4 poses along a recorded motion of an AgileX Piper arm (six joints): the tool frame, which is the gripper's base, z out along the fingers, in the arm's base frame.
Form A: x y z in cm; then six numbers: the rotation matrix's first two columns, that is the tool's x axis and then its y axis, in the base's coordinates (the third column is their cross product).
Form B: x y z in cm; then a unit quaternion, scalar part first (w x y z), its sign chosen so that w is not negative. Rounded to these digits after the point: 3 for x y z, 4 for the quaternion.
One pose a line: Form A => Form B
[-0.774 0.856 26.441 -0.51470 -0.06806 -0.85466 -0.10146 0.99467 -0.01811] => [-0.774 0.856 26.441 0.4902 -0.0487 0.8701 0.0170]
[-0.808 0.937 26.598 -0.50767 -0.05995 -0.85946 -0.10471 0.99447 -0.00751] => [-0.808 0.937 26.598 0.4939 -0.0474 0.8679 0.0227]
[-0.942 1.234 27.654 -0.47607 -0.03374 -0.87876 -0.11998 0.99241 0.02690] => [-0.942 1.234 27.654 0.5099 -0.0448 0.8580 0.0423]
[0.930 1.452 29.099 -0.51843 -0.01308 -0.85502 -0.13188 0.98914 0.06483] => [0.930 1.452 29.099 0.4889 -0.0417 0.8692 0.0607]
